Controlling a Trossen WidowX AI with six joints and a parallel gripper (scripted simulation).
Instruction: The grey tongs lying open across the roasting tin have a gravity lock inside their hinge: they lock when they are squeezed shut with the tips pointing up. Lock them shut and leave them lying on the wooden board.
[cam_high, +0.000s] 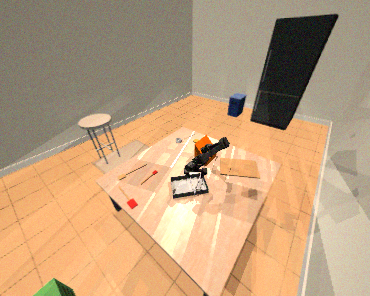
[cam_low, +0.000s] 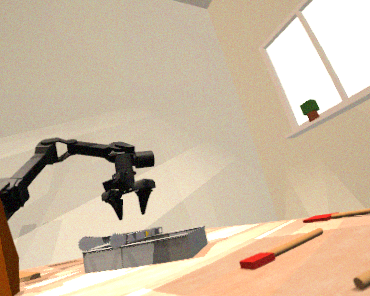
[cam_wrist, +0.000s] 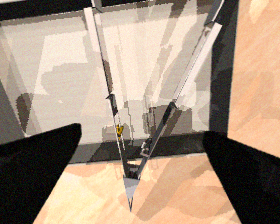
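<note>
The roasting tin is 30 mm ahead of my gripper tip, 50 mm to the right of it and 100 mm below it. The rest, counted from my gripper tip: wooden board 490 mm behind, 140 mm to the left, 120 mm below.
</note>
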